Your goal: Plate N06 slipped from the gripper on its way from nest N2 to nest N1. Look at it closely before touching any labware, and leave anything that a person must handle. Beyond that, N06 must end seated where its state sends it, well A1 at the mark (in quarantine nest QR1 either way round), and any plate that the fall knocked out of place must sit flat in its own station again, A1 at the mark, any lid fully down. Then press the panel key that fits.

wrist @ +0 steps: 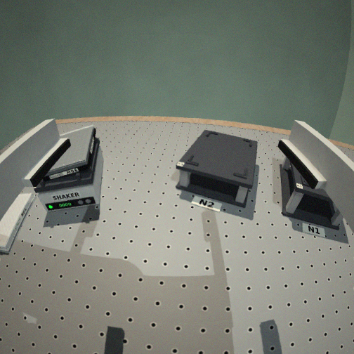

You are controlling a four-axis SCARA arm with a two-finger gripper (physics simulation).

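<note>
My gripper (173, 125) is open and empty, one finger at each side of the wrist view. A plate (75, 150) with a small label, perhaps ending in 06, lies on the shaker (67, 196) at the left; it looks tilted, and the left finger hides part of it. A whitish, plate-like piece (16, 220) lies low at the left edge, cut off by the view; its label is too small to read surely. Nest N2 (220, 152) bears no plate, its A1 mark at the left front corner. Nest N1 (306, 195) is partly hidden by the right finger; no plate shows on its visible part.
The shaker display shows a green light and digits like 0000. The perforated table (165, 235) has a wooden rim (175, 119) at the back, before a green wall. Shadows of the arm fall across the front. The panel and nest QR1 do not show.
</note>
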